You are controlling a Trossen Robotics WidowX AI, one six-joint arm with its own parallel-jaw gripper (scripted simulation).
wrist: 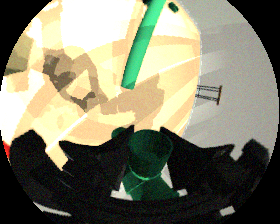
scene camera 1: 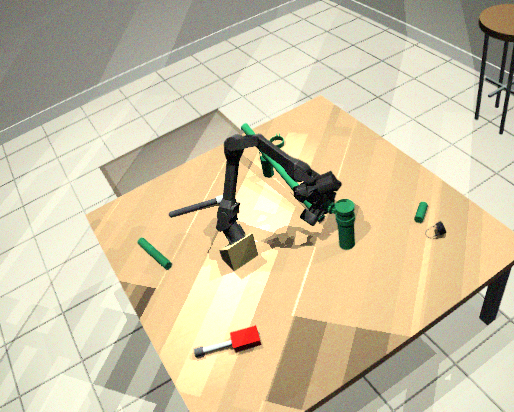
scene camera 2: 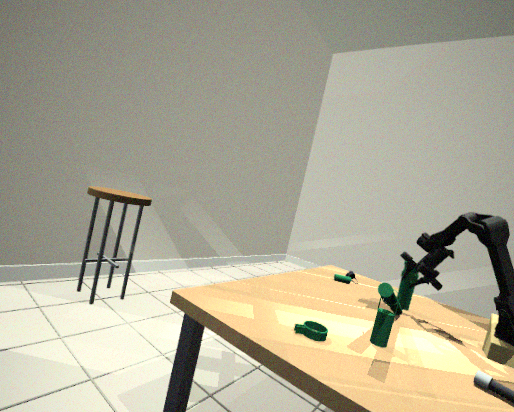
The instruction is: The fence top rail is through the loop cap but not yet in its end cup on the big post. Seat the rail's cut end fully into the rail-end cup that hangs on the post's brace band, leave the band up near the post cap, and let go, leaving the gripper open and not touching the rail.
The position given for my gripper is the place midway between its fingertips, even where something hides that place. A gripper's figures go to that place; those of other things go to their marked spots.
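My gripper (wrist: 147,128) is 10 cm from the lens, and there's a rail-end cup (wrist: 149,149) that's also 10 cm from the lens. A big green post (wrist: 155,189) is 12 cm from the lens.
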